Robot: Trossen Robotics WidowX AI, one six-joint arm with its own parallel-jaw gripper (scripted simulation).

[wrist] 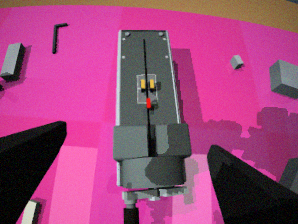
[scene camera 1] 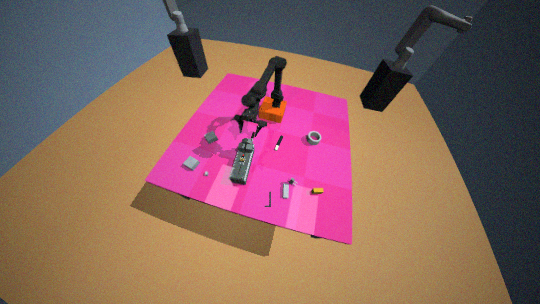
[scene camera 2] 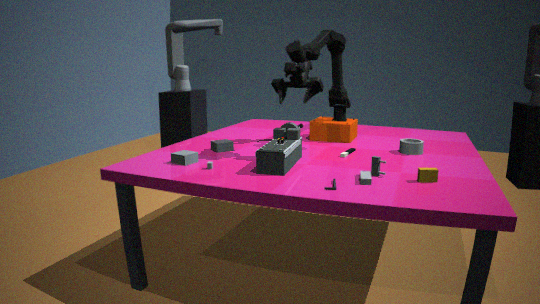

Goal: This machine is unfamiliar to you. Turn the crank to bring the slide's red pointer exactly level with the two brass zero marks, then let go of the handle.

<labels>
The same spot on a grey slide machine: [scene camera 2: 277, 157] is [scene camera 1: 241, 181].
</labels>
